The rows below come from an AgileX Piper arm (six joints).
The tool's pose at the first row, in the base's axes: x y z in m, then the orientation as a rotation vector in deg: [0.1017, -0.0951, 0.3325, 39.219, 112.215, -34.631]
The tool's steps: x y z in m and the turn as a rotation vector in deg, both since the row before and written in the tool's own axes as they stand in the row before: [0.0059, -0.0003, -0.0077, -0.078, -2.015, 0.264]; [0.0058, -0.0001, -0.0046, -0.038, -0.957, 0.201]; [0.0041, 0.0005, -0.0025, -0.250, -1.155, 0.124]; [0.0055, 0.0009, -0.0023, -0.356, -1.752, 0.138]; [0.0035, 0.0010, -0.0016, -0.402, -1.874, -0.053]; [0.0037, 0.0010, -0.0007, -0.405, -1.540, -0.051]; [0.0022, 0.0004, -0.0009, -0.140, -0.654, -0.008]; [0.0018, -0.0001, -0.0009, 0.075, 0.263, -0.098]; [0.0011, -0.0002, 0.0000, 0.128, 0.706, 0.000]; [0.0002, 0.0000, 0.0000, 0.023, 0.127, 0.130]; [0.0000, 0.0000, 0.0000, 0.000, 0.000, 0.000]
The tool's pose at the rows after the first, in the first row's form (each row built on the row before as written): [0.0944, -0.0890, 0.3306, 38.565, 110.248, -34.859]; [0.0893, -0.0849, 0.3272, 38.324, 109.281, -34.915]; [0.0866, -0.0821, 0.3244, 37.794, 108.204, -34.853]; [0.0838, -0.0790, 0.3201, 36.961, 106.587, -34.809]; [0.0823, -0.0767, 0.3173, 35.881, 104.945, -34.866]; [0.0814, -0.0750, 0.3139, 34.941, 103.612, -34.841]; [0.0804, -0.0739, 0.3120, 34.577, 103.033, -34.850]; [0.0792, -0.0732, 0.3105, 34.648, 103.302, -34.933]; [0.0788, -0.0732, 0.3095, 35.019, 103.935, -34.908]; [0.0787, -0.0732, 0.3093, 35.199, 103.996, -34.816]; [0.0787, -0.0732, 0.3093, 35.199, 103.996, -34.816]
